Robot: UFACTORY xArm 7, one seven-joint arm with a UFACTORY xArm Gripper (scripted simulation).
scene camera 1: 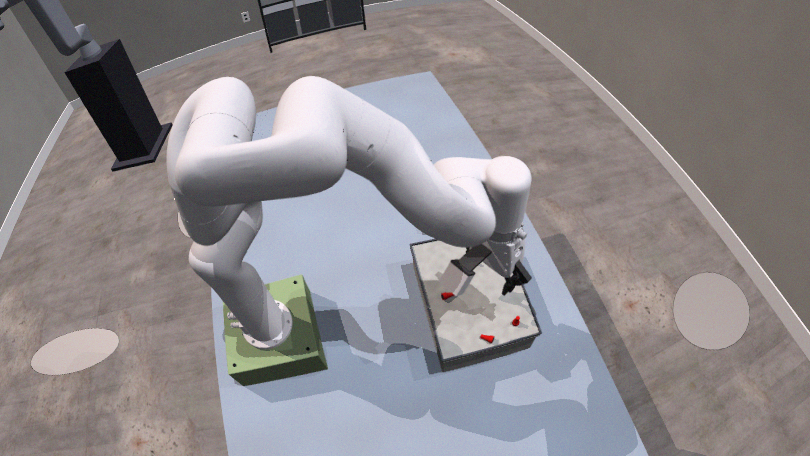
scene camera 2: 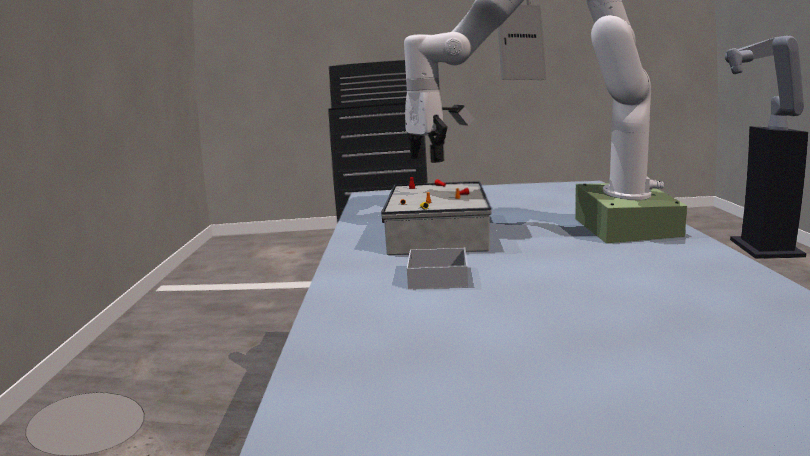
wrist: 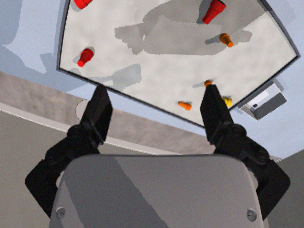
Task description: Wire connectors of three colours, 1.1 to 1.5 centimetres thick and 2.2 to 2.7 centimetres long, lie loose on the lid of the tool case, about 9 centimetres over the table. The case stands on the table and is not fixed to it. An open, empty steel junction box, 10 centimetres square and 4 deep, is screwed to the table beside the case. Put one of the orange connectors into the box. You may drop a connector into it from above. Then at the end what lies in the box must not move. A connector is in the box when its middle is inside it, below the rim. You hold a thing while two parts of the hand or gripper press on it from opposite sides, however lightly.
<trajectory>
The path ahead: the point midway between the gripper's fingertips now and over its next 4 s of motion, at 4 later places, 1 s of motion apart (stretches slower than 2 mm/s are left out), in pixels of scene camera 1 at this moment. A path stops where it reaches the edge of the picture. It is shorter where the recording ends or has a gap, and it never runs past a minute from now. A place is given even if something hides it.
My gripper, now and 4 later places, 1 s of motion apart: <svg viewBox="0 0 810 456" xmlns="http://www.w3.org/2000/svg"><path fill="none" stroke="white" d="M490 277L487 281L478 242L483 238L481 238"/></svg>
</trajectory>
